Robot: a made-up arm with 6 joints.
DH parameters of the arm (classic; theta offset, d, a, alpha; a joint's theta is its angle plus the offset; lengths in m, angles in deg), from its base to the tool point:
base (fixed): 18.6 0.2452 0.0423 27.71
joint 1: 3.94 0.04 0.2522 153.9
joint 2: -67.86 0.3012 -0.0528 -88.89
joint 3: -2.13 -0.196 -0.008 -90
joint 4: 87 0.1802 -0.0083 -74.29
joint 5: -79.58 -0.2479 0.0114 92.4
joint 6: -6.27 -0.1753 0.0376 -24
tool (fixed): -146.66 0.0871 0 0
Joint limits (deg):
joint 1: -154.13..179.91
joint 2: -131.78..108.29
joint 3: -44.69..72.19
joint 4: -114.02..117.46
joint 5: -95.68..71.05
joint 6: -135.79..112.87
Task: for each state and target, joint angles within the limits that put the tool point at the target. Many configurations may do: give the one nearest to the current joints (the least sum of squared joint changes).
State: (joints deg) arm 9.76 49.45 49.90 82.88 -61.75 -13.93
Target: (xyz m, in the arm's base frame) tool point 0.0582 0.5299 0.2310
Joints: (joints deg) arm 7.14 87.76 39.37 79.79 -63.39 -21.36
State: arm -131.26 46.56 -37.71 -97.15 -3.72 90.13
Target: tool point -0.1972 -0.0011 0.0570
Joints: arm -148.22 60.47 -28.57 -101.25 35.42 101.34
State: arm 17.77 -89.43 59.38 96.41 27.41 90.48
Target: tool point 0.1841 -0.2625 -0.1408
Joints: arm -0.85 -49.76 72.19 117.46 10.13 108.46
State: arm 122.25 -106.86 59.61 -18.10 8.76 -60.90
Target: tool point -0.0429 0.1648 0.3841
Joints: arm 121.03 -104.37 47.47 -38.67 18.13 -63.45
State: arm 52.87 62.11 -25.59 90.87 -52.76 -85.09
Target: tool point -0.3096 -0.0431 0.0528
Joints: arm 96.44 50.46 -20.96 110.24 -53.75 -85.98
